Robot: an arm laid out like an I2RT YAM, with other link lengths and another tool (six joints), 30 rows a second.
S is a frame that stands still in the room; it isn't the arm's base.
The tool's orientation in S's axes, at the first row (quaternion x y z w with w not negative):
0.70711, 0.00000, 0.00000, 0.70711
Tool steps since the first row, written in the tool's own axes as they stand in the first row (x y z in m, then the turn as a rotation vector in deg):
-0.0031, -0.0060, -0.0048, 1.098, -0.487, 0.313
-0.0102, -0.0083, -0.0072, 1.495, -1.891, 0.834
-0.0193, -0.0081, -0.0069, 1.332, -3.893, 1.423
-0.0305, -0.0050, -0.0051, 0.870, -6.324, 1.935
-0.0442, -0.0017, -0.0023, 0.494, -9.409, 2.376
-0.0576, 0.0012, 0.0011, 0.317, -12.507, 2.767
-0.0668, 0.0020, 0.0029, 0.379, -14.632, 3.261
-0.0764, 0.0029, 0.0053, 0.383, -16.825, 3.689
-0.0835, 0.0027, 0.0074, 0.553, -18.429, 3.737
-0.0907, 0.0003, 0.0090, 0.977, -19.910, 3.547
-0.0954, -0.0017, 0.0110, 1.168, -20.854, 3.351
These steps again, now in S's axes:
-0.0031, 0.0048, -0.0060, 1.098, -0.313, -0.487
-0.0102, 0.0072, -0.0083, 1.495, -0.834, -1.891
-0.0193, 0.0069, -0.0081, 1.332, -1.423, -3.893
-0.0305, 0.0051, -0.0050, 0.870, -1.935, -6.324
-0.0442, 0.0023, -0.0017, 0.494, -2.376, -9.409
-0.0576, -0.0011, 0.0012, 0.317, -2.767, -12.507
-0.0668, -0.0029, 0.0020, 0.379, -3.261, -14.632
-0.0764, -0.0053, 0.0029, 0.383, -3.689, -16.825
-0.0835, -0.0074, 0.0027, 0.553, -3.737, -18.429
-0.0907, -0.0090, 0.0003, 0.977, -3.547, -19.910
-0.0954, -0.0110, -0.0017, 1.168, -3.351, -20.854

